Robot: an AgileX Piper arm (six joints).
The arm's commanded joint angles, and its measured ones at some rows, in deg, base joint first. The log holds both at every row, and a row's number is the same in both.
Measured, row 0:
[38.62 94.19 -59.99 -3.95 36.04 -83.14]
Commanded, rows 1 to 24:
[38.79 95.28 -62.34 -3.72 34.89 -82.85]
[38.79 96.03 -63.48 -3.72 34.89 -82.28]
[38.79 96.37 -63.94 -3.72 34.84 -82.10]
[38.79 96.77 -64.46 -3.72 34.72 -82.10]
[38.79 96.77 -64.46 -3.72 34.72 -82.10]
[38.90 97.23 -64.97 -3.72 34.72 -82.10]
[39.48 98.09 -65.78 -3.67 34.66 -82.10]
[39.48 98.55 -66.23 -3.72 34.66 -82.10]
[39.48 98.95 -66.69 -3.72 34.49 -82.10]
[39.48 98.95 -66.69 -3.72 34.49 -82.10]
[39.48 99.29 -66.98 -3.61 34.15 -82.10]
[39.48 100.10 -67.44 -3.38 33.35 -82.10]
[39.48 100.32 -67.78 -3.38 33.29 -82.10]
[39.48 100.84 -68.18 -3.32 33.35 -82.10]
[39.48 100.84 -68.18 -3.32 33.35 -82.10]
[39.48 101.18 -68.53 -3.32 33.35 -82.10]
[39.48 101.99 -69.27 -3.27 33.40 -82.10]
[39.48 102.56 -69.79 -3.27 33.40 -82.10]
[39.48 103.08 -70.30 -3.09 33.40 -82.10]
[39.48 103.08 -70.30 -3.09 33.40 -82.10]
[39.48 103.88 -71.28 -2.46 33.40 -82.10]
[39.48 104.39 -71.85 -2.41 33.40 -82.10]
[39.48 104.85 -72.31 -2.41 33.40 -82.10]
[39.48 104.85 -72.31 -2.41 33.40 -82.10]
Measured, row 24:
[39.30 104.16 -70.53 -2.81 34.72 -82.33]
